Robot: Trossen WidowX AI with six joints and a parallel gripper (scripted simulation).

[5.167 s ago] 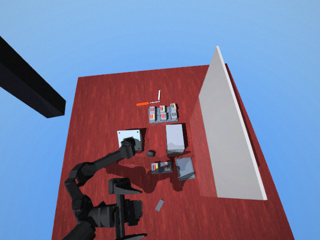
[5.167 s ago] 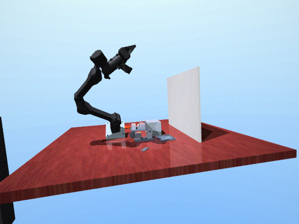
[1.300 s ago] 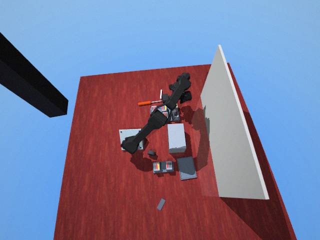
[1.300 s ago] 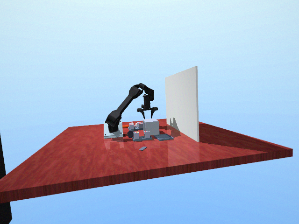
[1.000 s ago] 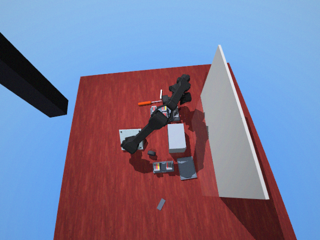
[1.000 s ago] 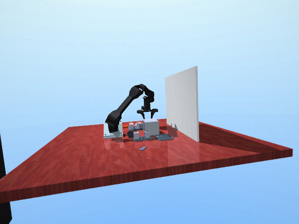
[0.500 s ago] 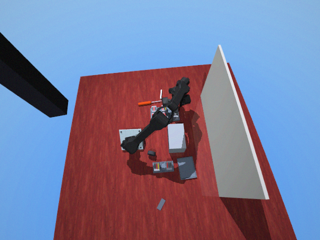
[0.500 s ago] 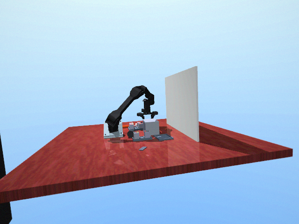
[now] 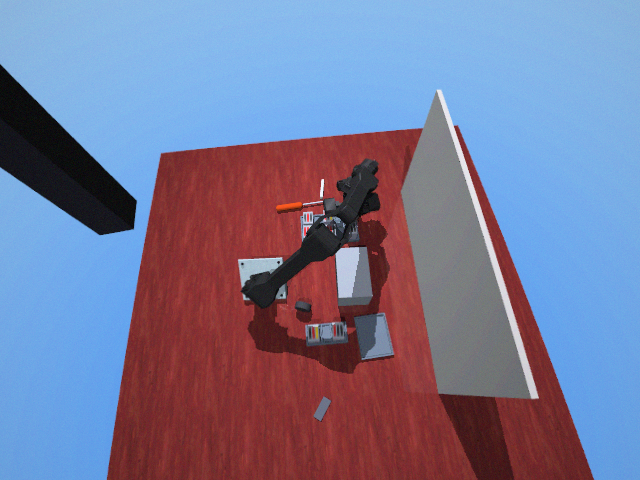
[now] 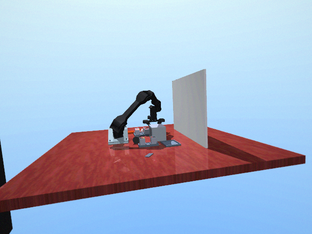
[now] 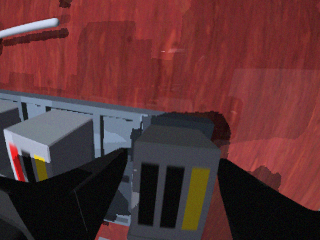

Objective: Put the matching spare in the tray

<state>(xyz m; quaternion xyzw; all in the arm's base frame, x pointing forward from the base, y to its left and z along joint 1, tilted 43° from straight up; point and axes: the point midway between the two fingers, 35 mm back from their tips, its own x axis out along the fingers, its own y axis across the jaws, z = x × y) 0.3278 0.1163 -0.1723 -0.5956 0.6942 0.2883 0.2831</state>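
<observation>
My gripper tip is now 20 mm past the flat grey tray, 420 mm to the left of it and 20 mm above it. The rest, counted from my gripper tip: grey rack 80 mm behind, 30 mm to the right, 10 mm below; grey mounted unit 50 mm behind, 230 mm to the right, 30 mm above; tall grey panel 180 mm ahead, 270 mm to the right, 210 mm above.
</observation>
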